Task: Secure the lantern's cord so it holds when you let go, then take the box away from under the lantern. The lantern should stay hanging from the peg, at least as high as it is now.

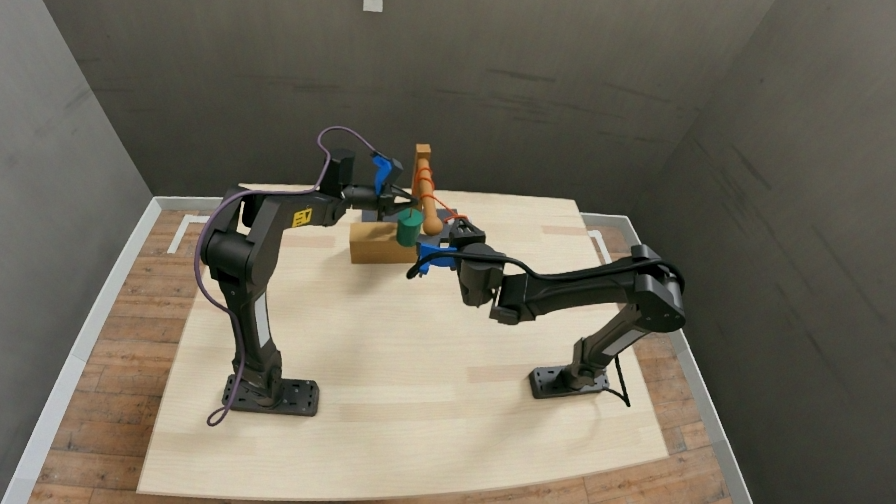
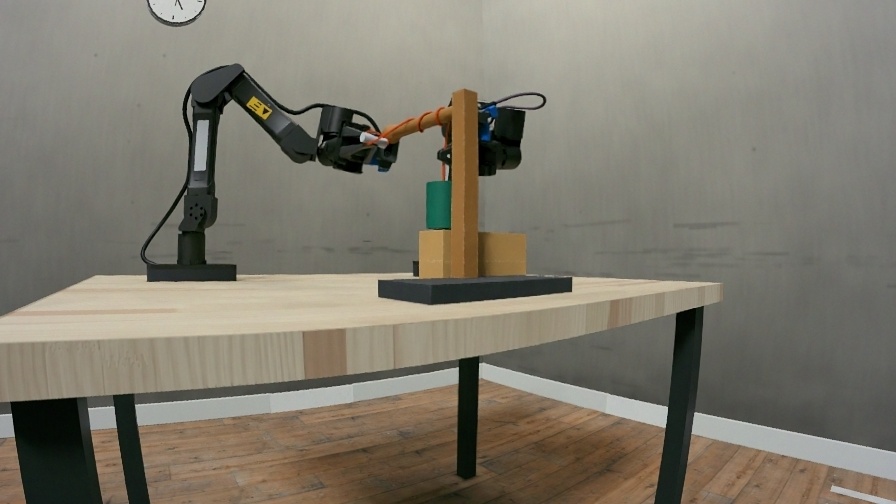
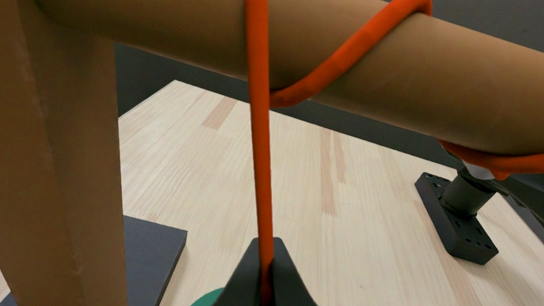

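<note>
The green lantern (image 1: 409, 228) (image 2: 438, 205) (image 3: 207, 298) hangs upright over the tan box (image 1: 375, 247) (image 2: 501, 253); whether it touches the box is unclear. The orange cord (image 1: 442, 205) (image 2: 444, 166) (image 3: 257, 125) rises from it and winds around the wooden peg (image 1: 428, 211) (image 2: 431, 120) (image 3: 450, 85). My left gripper (image 1: 414, 201) (image 2: 443, 154) (image 3: 267, 250) is shut on the cord's vertical stretch, above the lantern. My right gripper (image 1: 460, 220) (image 2: 383, 144) is shut on the cord's free end, near the peg's knob. A white piece (image 2: 374, 139) shows at that end.
The wooden post (image 2: 464, 188) (image 3: 65, 150) carries the peg and stands on a dark base plate (image 2: 501, 288) (image 3: 150, 250) behind the box. The right arm's mount (image 1: 551, 383) (image 3: 457, 240) and the left arm's mount (image 1: 299, 398) stand at the front of the table (image 1: 401, 351).
</note>
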